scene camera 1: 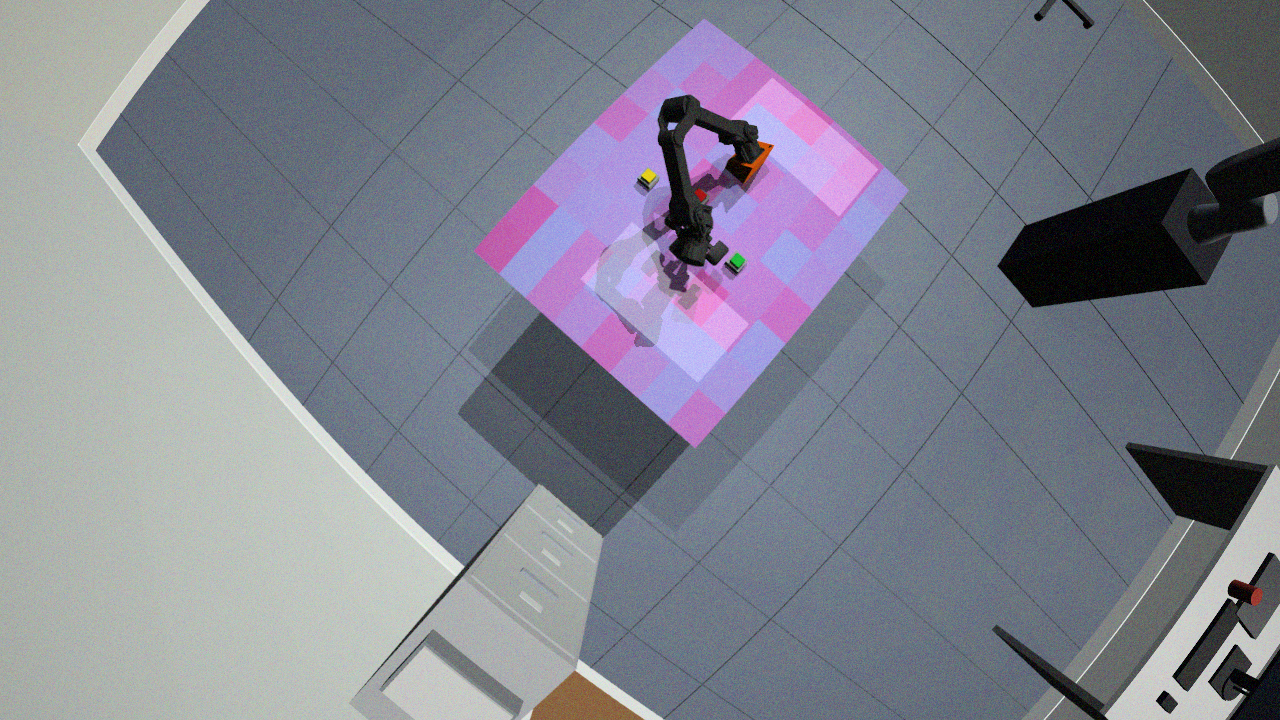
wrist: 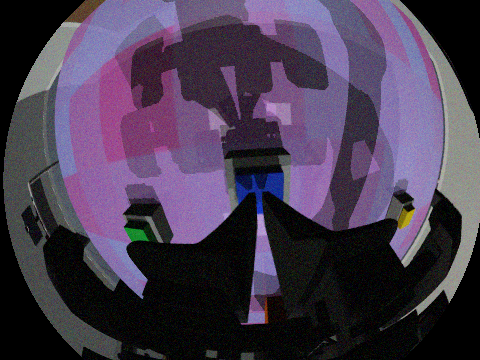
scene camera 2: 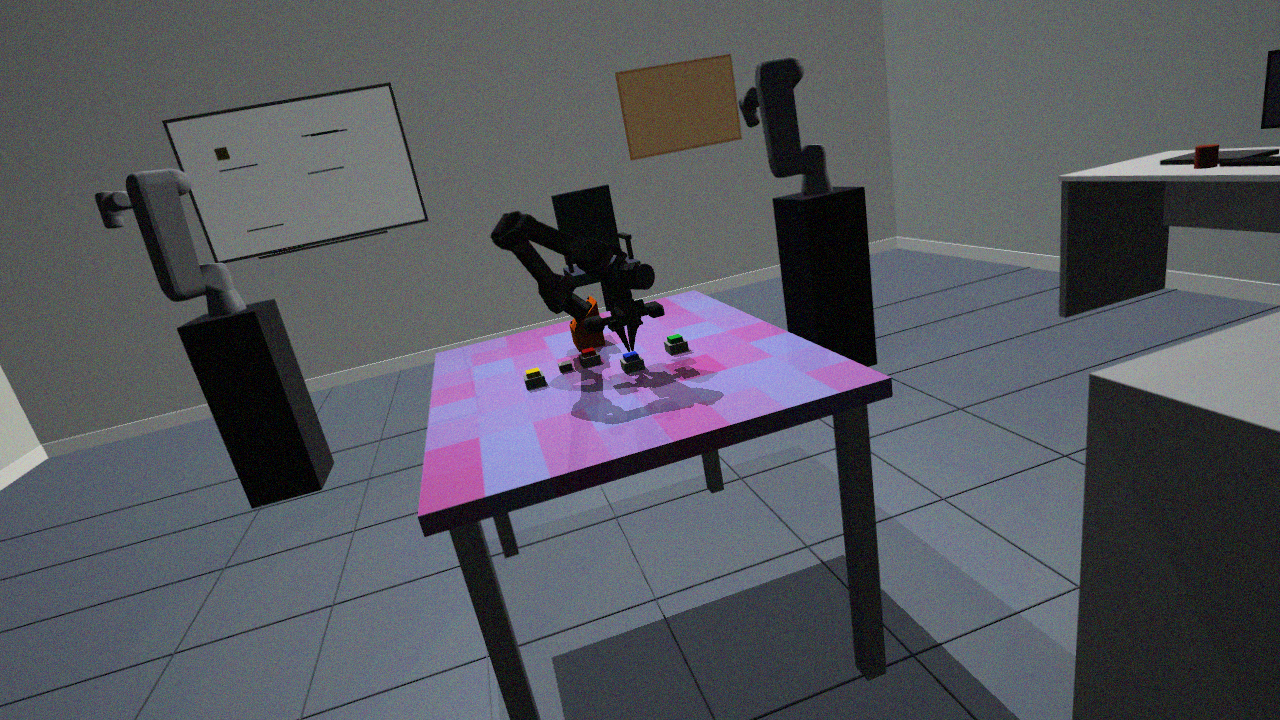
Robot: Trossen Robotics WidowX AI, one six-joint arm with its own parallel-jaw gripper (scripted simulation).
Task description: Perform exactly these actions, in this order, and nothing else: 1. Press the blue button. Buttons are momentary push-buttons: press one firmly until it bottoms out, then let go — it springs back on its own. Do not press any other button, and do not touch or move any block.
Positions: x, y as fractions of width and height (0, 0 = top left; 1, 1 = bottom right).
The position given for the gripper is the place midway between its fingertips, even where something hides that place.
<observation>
The gripper (wrist: 0.54, 0.55) is shut and holds nothing. Further things: a blue button (wrist: 0.53, 0.50).
</observation>
